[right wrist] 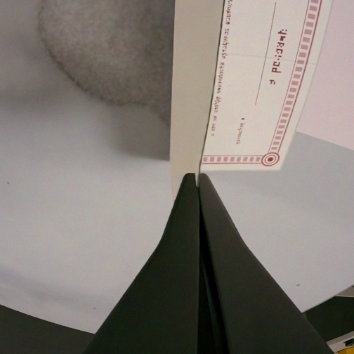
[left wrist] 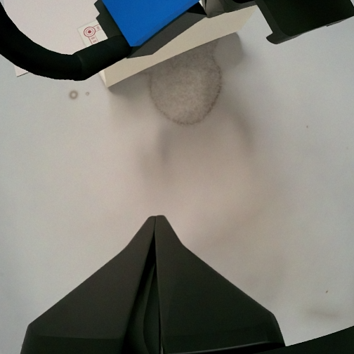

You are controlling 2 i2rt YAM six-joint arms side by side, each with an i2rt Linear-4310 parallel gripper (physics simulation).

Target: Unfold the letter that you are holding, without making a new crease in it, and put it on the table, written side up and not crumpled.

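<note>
The letter (left wrist: 172, 62) (right wrist: 192, 100) is folded. A plain cream panel stands up at an angle beside a white part with a red ornamental border and printed lines, which faces up in the right wrist view. My right gripper (right wrist: 193, 186) is shut on the letter at the lower end of the cream panel, where the panel meets the printed part. My left gripper (left wrist: 157, 227) is shut with nothing between its fingertips, over the table and apart from the letter. In the left wrist view, my right arm hides much of the letter's printed part.
The pale table (left wrist: 75, 175) (right wrist: 75, 210) lies below, with a rough-edged grey-brown patch (left wrist: 187, 92) (right wrist: 110, 50) beside the letter. A pale pink flat area (left wrist: 42, 30) (right wrist: 332, 100) lies on the letter's other side. The table's rounded edge shows low in the right wrist view.
</note>
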